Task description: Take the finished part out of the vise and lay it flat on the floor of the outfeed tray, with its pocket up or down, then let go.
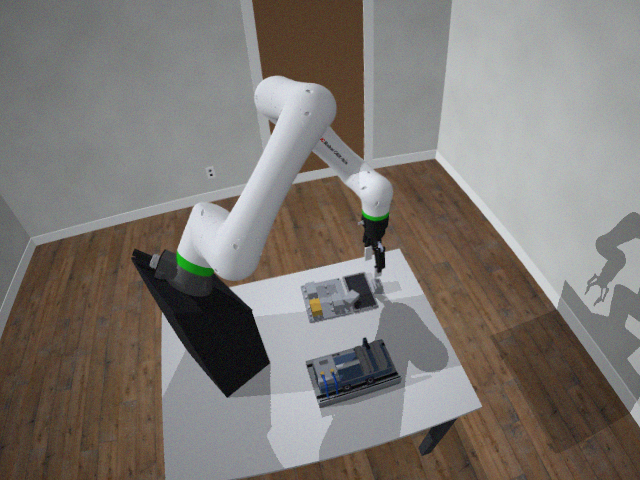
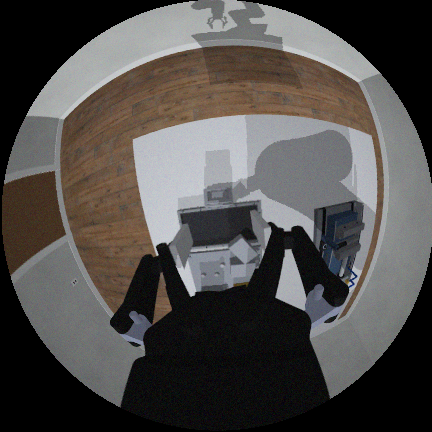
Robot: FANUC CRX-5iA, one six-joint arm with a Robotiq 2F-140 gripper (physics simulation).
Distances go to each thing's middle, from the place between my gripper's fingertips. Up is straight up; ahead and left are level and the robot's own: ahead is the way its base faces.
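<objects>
There is the grey plate (image 1: 333, 286), 50 mm to the right of my hand, and it sits 140 mm below my hand and 190 mm behind it.
</objects>
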